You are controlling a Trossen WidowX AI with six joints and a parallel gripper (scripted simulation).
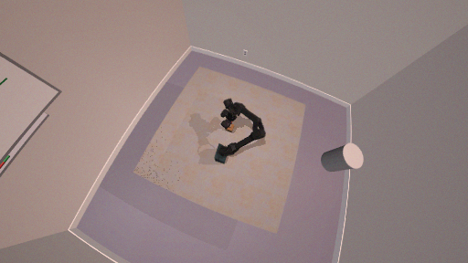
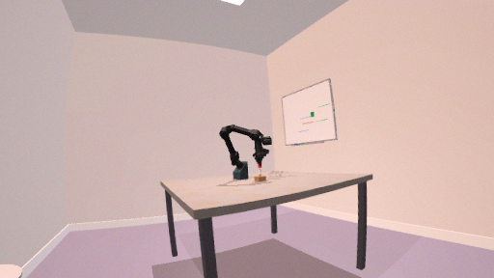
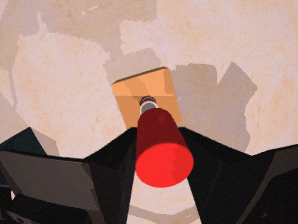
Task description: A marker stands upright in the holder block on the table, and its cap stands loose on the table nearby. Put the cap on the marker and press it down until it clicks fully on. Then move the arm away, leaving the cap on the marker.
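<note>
Right now the red cap is 10 mm above my gripper tip. From my gripper tip the other things lie so: holder block: 100 mm below.
</note>
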